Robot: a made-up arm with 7 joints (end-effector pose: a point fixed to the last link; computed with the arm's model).
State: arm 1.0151 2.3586 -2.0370 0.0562 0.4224 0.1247 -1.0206
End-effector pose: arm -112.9 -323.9 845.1 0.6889 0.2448 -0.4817 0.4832
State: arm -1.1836 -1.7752 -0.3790 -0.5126 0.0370 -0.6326 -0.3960
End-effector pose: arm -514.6 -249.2 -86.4 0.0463 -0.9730 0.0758 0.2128
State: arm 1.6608 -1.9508 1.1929 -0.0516 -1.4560 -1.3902 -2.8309
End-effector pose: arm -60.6 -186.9 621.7 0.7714 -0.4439 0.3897 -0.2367
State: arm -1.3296 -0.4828 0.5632 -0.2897 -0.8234 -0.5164 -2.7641
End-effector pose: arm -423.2 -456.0 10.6 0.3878 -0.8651 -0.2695 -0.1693
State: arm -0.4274 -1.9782 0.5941 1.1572 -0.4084 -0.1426 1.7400
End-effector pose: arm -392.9 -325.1 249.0 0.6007 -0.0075 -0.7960 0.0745
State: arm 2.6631 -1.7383 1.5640 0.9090 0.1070 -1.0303 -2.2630
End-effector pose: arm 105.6 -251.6 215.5 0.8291 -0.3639 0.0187 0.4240
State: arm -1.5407 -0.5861 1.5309 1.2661 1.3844 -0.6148 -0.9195
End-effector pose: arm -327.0 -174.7 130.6 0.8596 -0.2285 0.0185 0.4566
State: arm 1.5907 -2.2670 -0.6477 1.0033 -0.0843 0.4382 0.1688
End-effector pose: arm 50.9 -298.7 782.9 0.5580 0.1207 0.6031 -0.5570
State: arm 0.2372 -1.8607 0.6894 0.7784 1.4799 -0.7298 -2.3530
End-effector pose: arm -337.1 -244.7 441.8 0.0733 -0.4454 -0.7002 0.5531
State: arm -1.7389 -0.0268 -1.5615 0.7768 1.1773 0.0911 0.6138
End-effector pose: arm -404.1 -258.2 -172.0 0.8749 0.0199 -0.1922 -0.4441
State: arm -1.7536 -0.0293 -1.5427 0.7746 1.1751 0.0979 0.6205
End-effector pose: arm -397.7 -260.7 -175.3 0.8772 0.0120 -0.1945 -0.4387
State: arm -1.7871 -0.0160 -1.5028 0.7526 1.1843 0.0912 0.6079
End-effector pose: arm -381.7 -265.1 -184.1 0.8752 0.0167 -0.2183 -0.4314
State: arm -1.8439 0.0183 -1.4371 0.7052 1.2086 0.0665 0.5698
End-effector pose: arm -353.4 -271.8 -198.5 0.8661 0.0385 -0.2678 -0.4202
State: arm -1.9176 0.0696 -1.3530 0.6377 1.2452 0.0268 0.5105
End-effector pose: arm -315.4 -280.0 -214.4 0.8489 0.0750 -0.3335 -0.4032
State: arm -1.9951 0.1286 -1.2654 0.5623 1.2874 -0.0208 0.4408
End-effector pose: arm -274.7 -288.2 -227.6 0.8250 0.1195 -0.4001 -0.3807
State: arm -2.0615 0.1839 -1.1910 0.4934 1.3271 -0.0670 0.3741
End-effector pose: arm -239.4 -294.7 -235.9 0.7995 0.1633 -0.4545 -0.3573
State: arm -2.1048 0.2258 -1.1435 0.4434 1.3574 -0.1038 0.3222
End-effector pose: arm -216.0 -298.5 -240.2 0.7779 0.1988 -0.4900 -0.3393
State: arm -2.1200 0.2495 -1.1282 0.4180 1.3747 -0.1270 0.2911
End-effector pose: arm -207.2 -299.4 -242.0 0.7642 0.2220 -0.5071 -0.3310
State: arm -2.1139 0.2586 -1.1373 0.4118 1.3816 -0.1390 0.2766
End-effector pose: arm -209.4 -298.3 -242.5 0.7571 0.2351 -0.5117 -0.3311
